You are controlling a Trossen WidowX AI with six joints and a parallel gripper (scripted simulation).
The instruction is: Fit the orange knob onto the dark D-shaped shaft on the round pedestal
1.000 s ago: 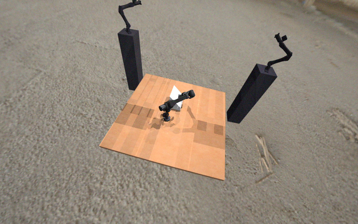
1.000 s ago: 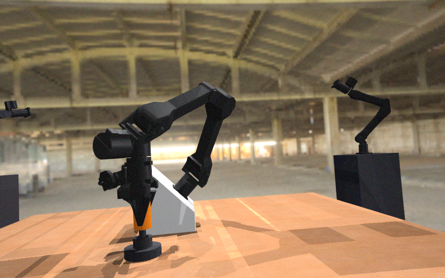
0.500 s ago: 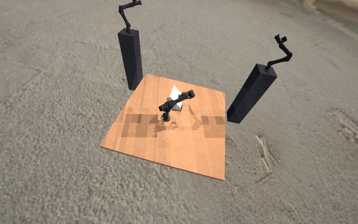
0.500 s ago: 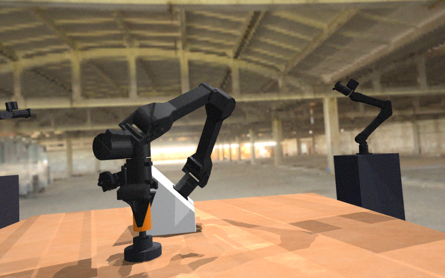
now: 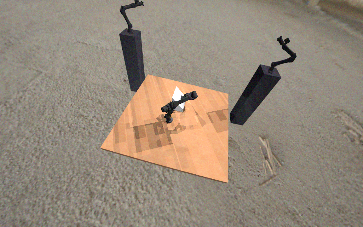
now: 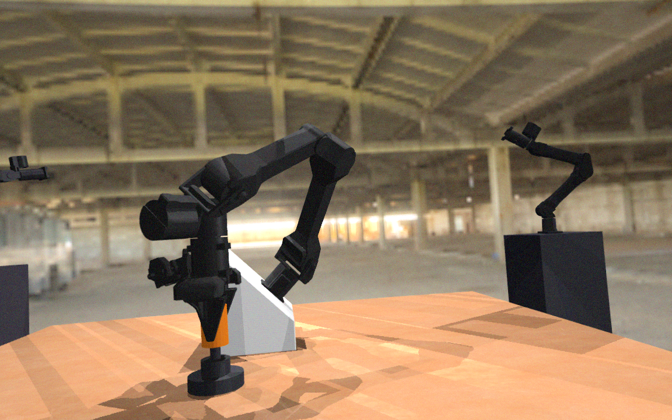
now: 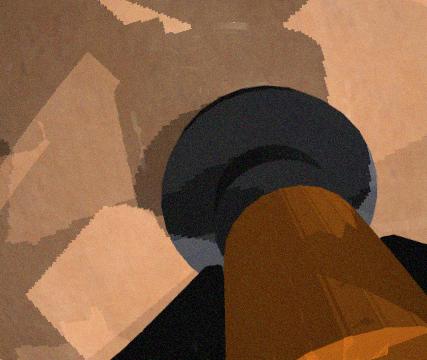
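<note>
Right now the knob is 20 mm above my gripper tip. From my gripper tip the other things lie so: pedestal: 40 mm below.
</note>
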